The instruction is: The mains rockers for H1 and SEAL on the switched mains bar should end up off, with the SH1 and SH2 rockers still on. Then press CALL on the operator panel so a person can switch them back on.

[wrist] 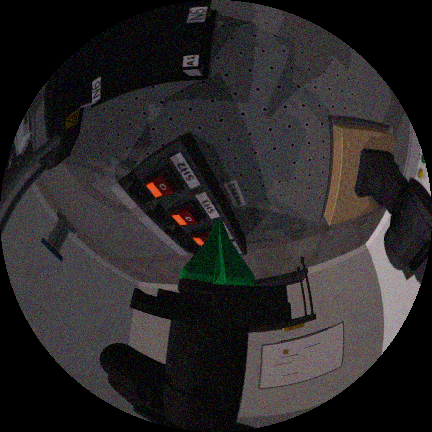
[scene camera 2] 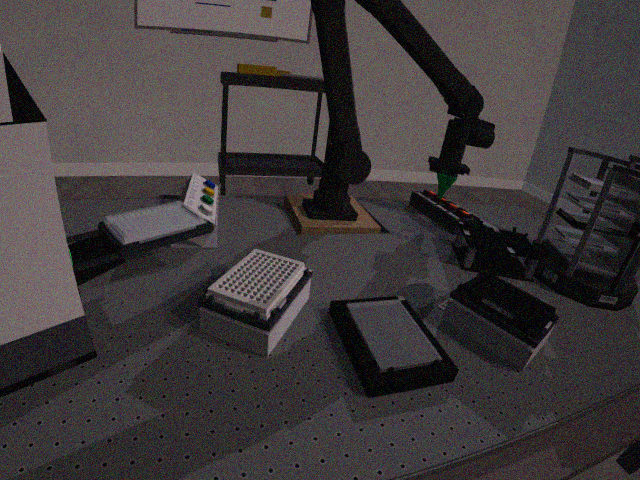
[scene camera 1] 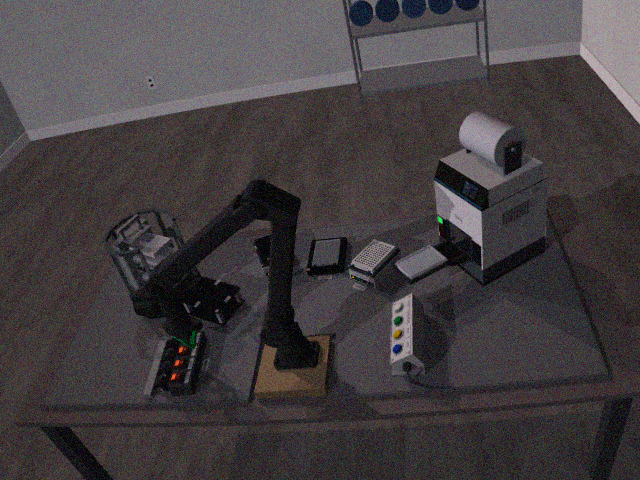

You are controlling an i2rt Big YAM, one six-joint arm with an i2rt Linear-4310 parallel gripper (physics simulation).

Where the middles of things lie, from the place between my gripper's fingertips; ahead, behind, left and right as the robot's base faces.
My gripper is now 31 cm short of the plate carousel [scene camera 2: 593,273], 22 cm to the right of it and 8 cm below it.
